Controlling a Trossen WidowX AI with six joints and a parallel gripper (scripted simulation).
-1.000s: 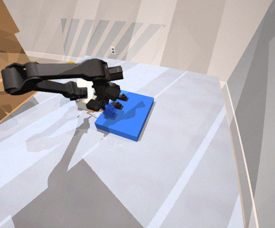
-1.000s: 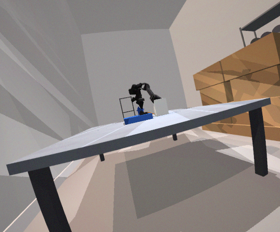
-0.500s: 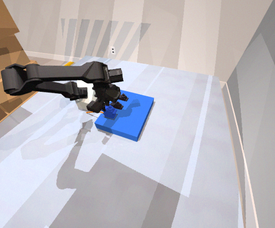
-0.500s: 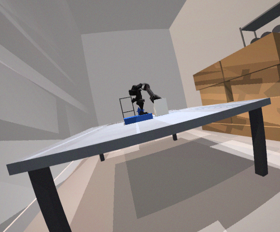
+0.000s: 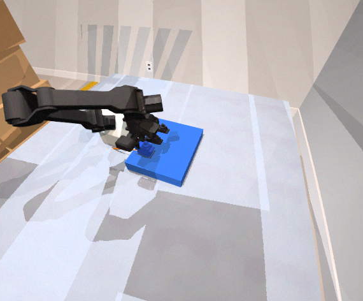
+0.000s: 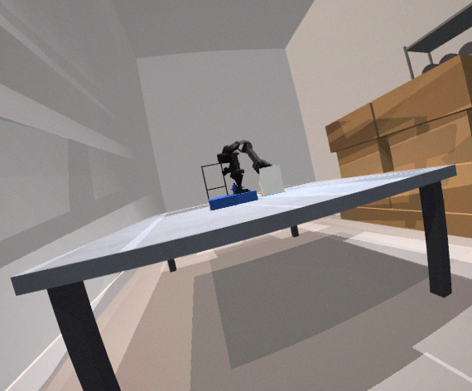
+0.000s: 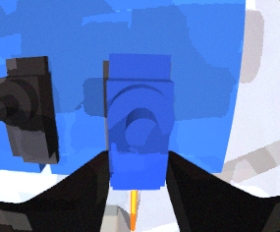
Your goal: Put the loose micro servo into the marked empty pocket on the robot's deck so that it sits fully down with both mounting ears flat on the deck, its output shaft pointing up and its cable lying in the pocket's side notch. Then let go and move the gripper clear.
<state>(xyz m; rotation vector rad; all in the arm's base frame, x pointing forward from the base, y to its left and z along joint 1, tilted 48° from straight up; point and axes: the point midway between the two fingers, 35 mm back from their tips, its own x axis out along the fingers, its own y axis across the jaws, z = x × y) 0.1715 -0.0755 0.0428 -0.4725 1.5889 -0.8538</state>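
The blue deck lies 130 mm ahead of my gripper tip, 60 mm below it and 50 mm to the left of it.
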